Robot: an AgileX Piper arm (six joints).
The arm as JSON. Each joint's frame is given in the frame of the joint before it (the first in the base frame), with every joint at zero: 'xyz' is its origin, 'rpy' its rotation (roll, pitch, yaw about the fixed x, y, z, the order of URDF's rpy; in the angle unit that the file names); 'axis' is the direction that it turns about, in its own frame. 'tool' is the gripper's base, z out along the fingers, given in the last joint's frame.
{
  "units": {
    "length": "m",
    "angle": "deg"
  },
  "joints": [
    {
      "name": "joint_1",
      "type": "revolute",
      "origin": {
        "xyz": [
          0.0,
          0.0,
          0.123
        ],
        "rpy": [
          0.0,
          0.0,
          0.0
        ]
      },
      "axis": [
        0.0,
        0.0,
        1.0
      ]
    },
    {
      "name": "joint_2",
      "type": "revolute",
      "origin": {
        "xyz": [
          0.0,
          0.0,
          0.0
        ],
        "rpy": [
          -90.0,
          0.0,
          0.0
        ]
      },
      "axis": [
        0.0,
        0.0,
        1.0
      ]
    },
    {
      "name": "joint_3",
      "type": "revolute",
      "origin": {
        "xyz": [
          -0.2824,
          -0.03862,
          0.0
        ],
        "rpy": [
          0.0,
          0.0,
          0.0
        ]
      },
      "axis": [
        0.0,
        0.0,
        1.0
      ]
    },
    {
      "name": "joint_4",
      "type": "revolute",
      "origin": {
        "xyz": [
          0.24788,
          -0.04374,
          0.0
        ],
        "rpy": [
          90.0,
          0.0,
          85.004
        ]
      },
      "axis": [
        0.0,
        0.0,
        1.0
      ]
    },
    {
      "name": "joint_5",
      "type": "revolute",
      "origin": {
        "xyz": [
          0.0,
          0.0,
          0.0
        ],
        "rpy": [
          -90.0,
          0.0,
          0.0
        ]
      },
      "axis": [
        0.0,
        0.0,
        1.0
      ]
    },
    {
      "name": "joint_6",
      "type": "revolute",
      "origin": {
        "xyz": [
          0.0,
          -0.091,
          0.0
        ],
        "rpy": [
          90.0,
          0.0,
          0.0
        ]
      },
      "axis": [
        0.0,
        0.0,
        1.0
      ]
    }
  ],
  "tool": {
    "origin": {
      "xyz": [
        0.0,
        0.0,
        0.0
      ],
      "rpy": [
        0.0,
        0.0,
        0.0
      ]
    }
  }
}
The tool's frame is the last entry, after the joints.
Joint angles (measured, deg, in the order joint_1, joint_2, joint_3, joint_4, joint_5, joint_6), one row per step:
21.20 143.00 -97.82 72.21 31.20 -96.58
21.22 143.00 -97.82 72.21 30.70 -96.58
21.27 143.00 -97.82 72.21 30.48 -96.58
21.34 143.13 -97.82 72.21 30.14 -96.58
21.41 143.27 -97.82 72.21 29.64 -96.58
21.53 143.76 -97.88 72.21 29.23 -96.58
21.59 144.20 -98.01 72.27 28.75 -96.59
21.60 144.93 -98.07 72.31 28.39 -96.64
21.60 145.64 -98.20 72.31 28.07 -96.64
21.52 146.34 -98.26 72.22 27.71 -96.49
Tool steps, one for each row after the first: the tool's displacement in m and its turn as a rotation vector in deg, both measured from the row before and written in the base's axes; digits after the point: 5 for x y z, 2 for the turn. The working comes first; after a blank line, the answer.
Tool pose at each row, in the base's axes (x y z in m, rotation vector in deg; the steps are taken from these numbers as rounded here):
0.45431 0.22436 0.05589 -67.36 118.79 33.30
0.45489 0.22408 0.05578 -67.13 118.86 32.73
0.45498 0.22428 0.05574 -67.08 118.87 32.50
0.45500 0.22447 0.05452 -67.00 119.01 32.19
0.45521 0.22452 0.05319 -66.85 119.19 31.68
0.45490 0.22495 0.04906 -66.84 119.61 31.39
0.45521 0.22498 0.04569 -66.66 119.95 30.98
0.45490 0.22444 0.03947 -66.60 120.62 30.75
0.45477 0.22393 0.03372 -66.54 121.23 30.54
0.45467 0.22259 0.02769 -66.34 122.02 30.27

0.00058 -0.00028 -0.00011 -0.24 -0.26 -0.34
0.00009 0.00020 -0.00004 -0.11 -0.11 -0.11
0.00002 0.00019 -0.00122 -0.20 -0.05 -0.18
0.00021 0.00005 -0.00133 -0.29 -0.13 -0.29
-0.00031 0.00043 -0.00413 -0.34 0.19 -0.18
0.00031 0.00003 -0.00337 -0.30 0.05 -0.31
-0.00031 -0.00054 -0.00622 -0.41 0.42 -0.24
-0.00013 -0.00051 -0.00575 -0.37 0.38 -0.22
-0.00010 -0.00134 -0.00603 -0.42 0.47 -0.37

